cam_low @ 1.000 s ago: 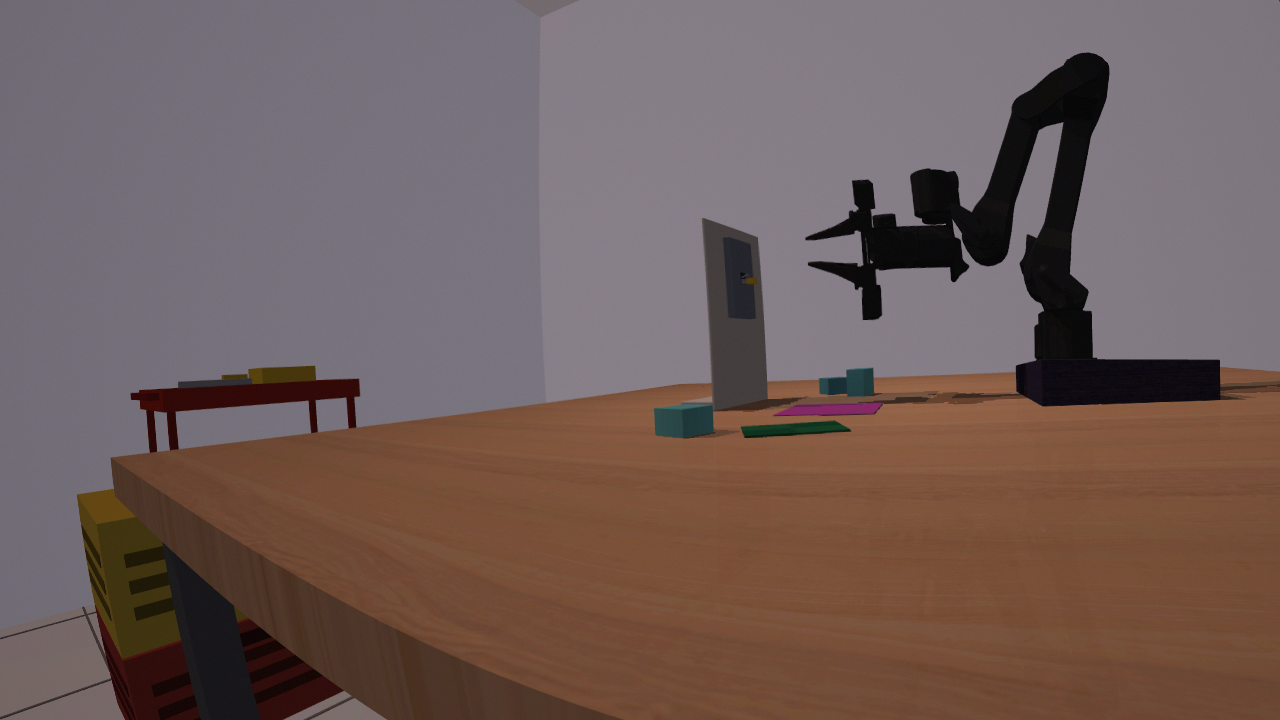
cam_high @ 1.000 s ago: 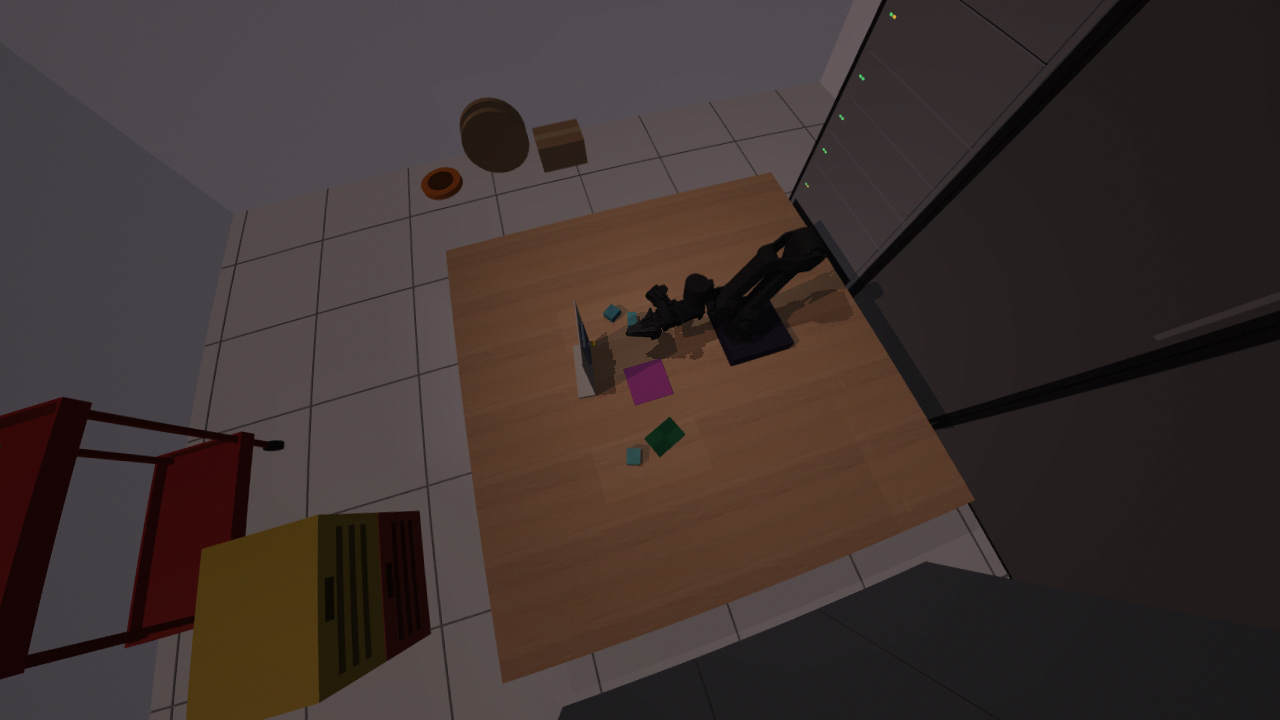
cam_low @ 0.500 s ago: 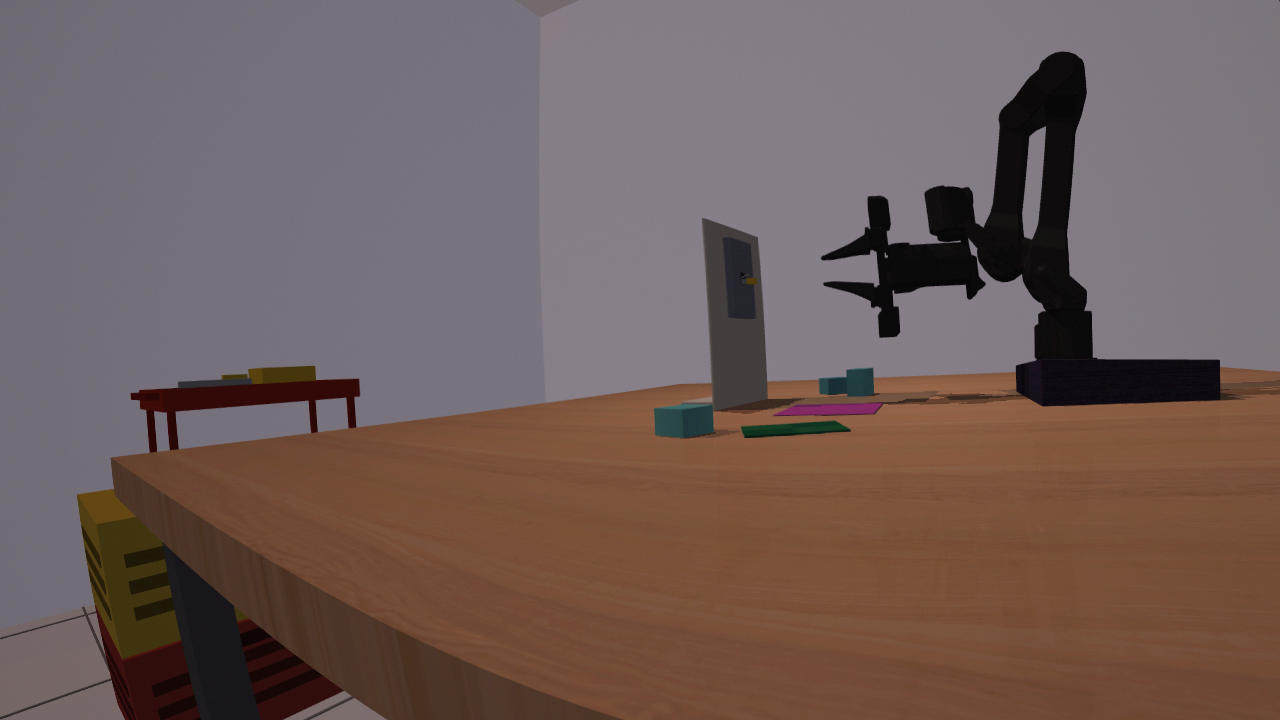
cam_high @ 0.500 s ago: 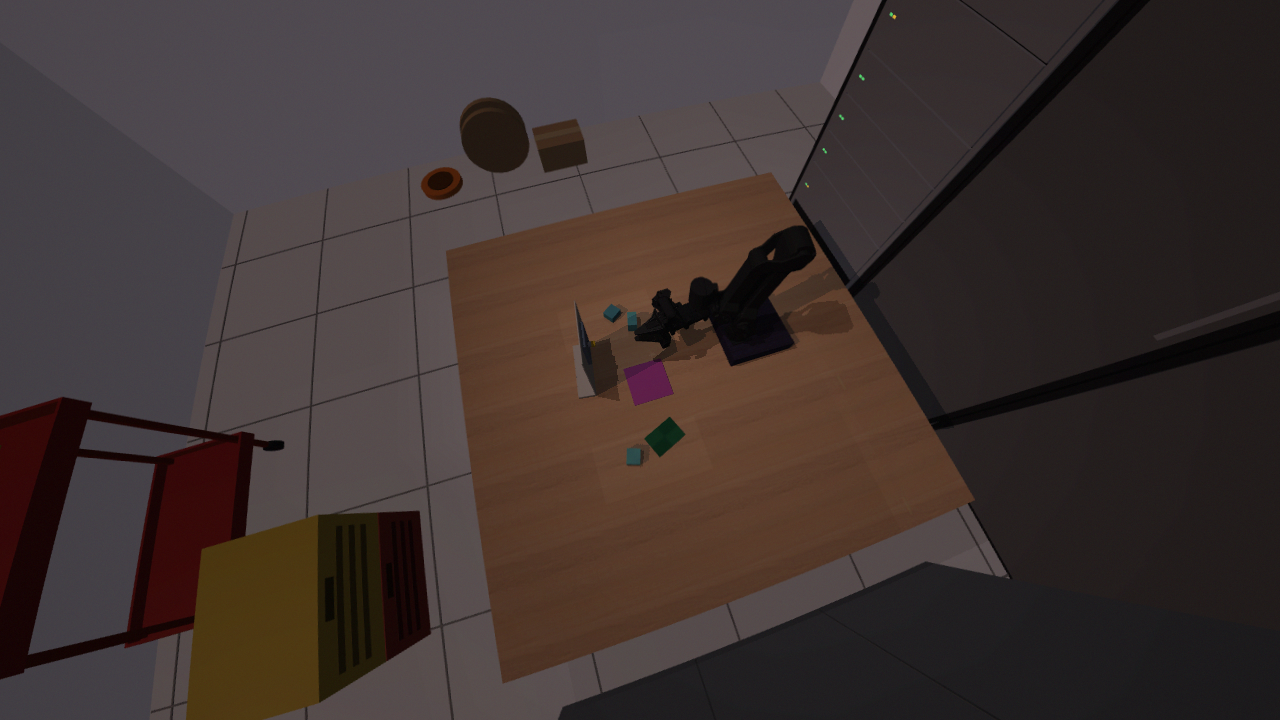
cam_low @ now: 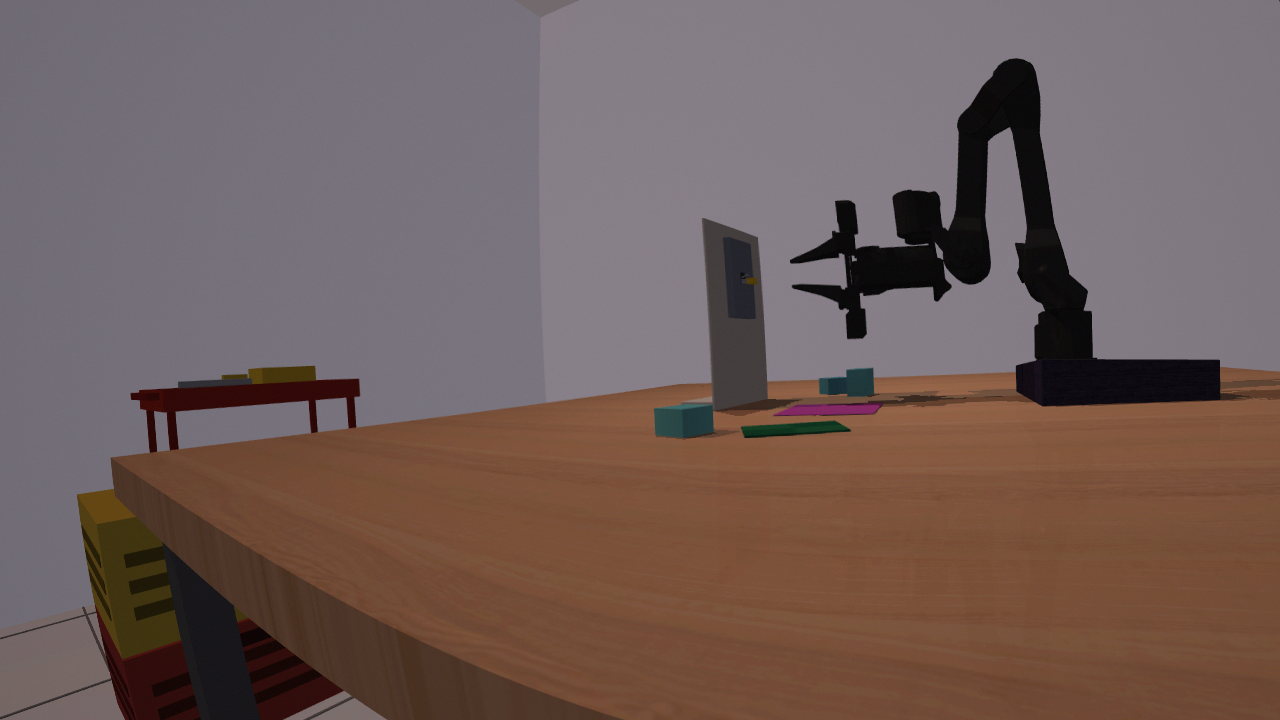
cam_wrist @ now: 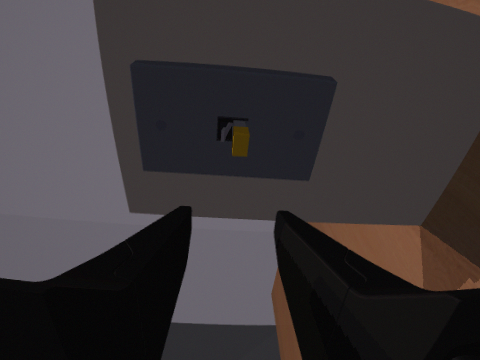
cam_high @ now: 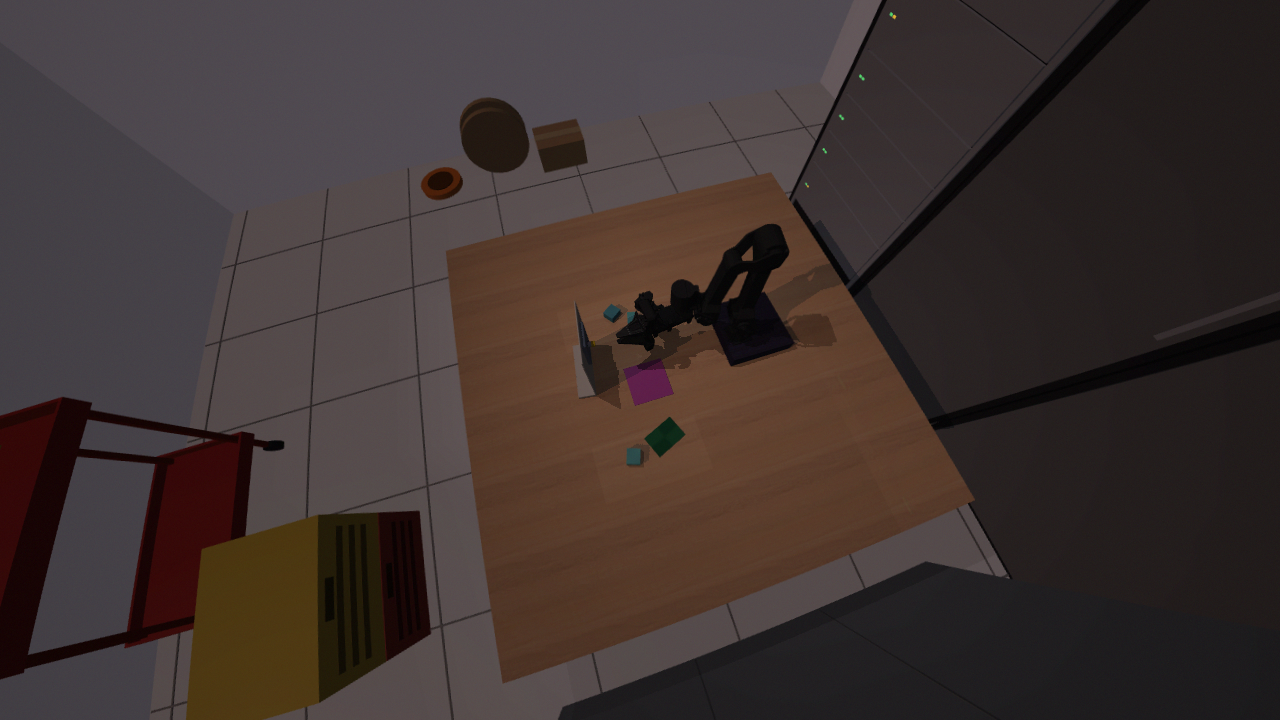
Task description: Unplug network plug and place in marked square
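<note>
My gripper tip is 70 mm short of the network plug and 10 mm to the left of it. Also, from my gripper tip: flat green patch: 250 mm to the left, 180 mm below, 50 mm behind; grey upright panel: 90 mm ahead, 60 mm below, 10 mm to the right; magenta marked square: 180 mm below, 80 mm to the left, 60 mm behind.
</note>
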